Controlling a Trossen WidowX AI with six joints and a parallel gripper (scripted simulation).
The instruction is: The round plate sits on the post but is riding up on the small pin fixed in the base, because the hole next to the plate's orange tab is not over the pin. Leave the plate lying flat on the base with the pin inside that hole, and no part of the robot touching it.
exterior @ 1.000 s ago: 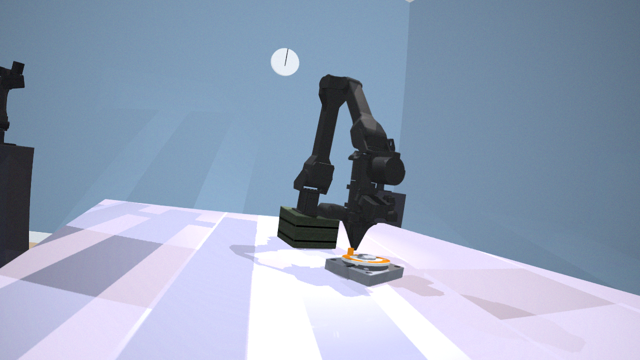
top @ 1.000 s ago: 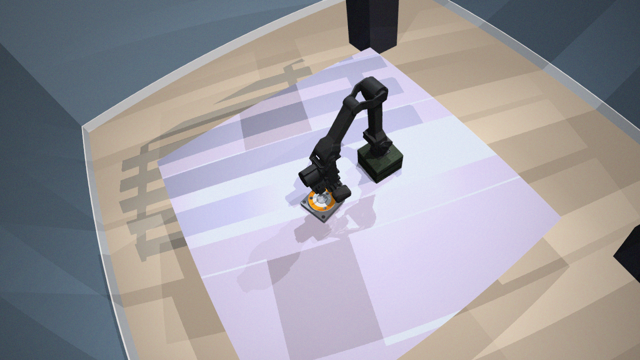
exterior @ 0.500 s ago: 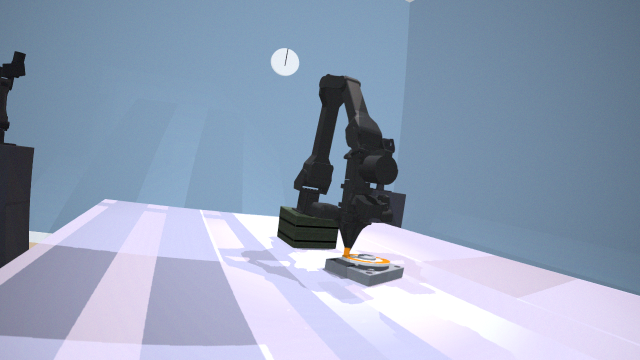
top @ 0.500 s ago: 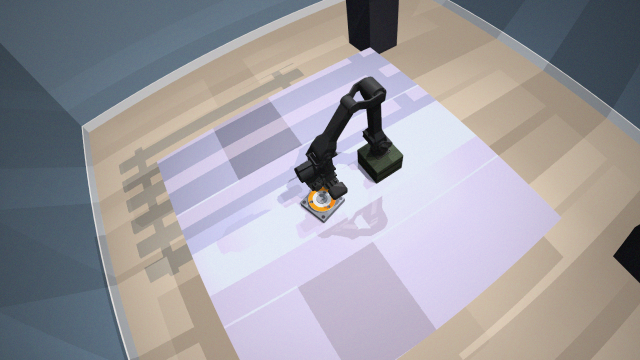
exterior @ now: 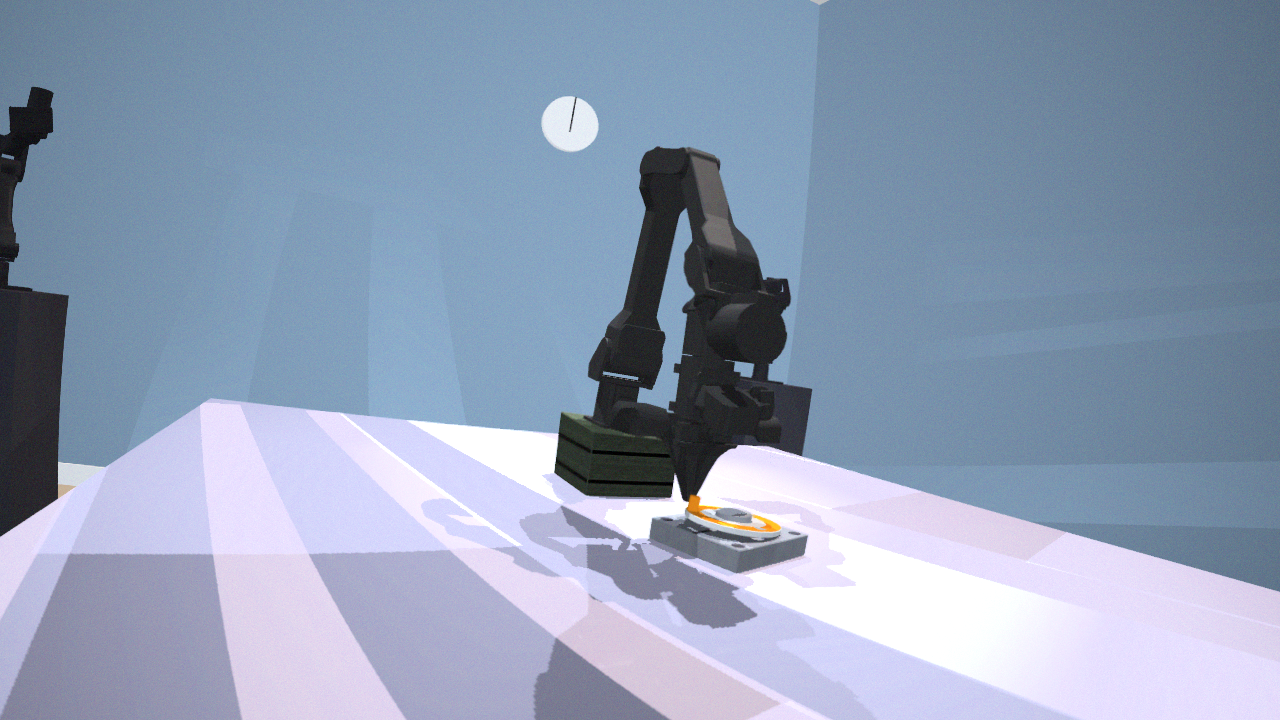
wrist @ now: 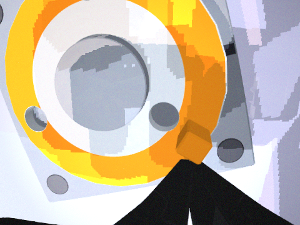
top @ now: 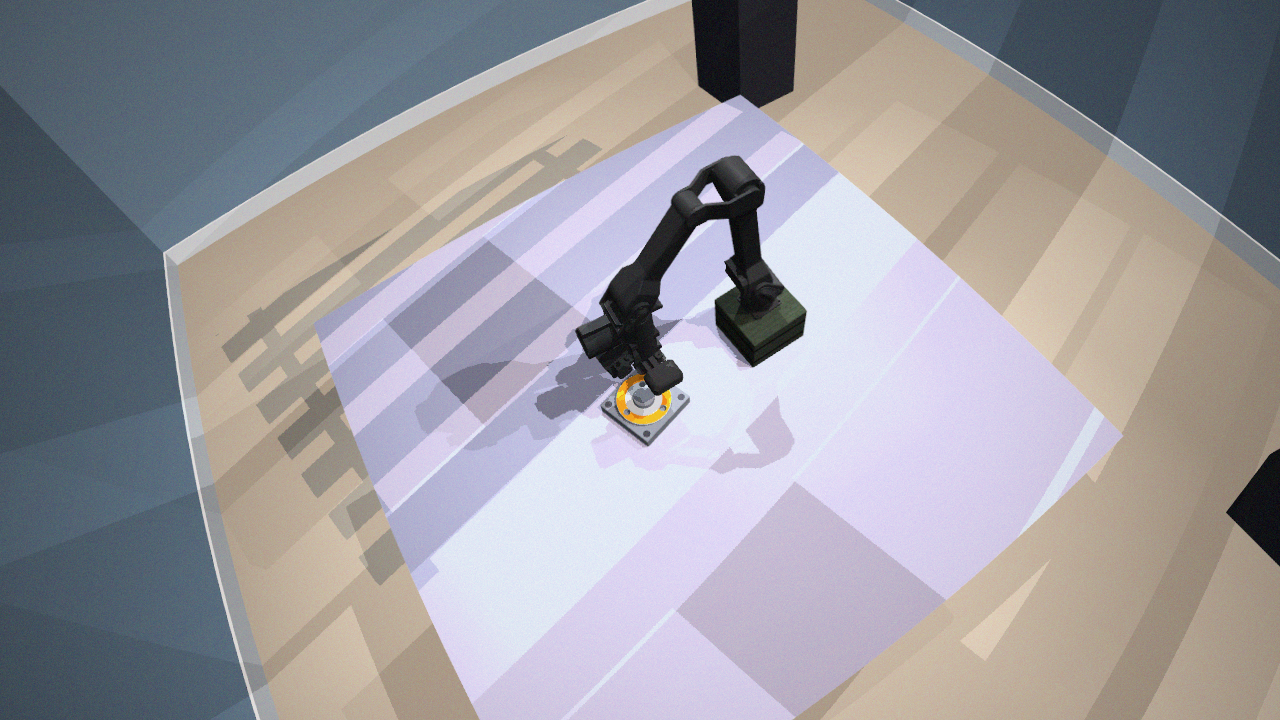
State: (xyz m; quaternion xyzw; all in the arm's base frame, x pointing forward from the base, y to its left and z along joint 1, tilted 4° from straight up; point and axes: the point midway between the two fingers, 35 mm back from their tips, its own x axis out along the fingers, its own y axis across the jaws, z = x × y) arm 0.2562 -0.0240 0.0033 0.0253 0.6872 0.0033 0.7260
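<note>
Right now my gripper tip is 40 mm short of the square grey base, 40 mm to the right of it and 20 mm above it.
</note>
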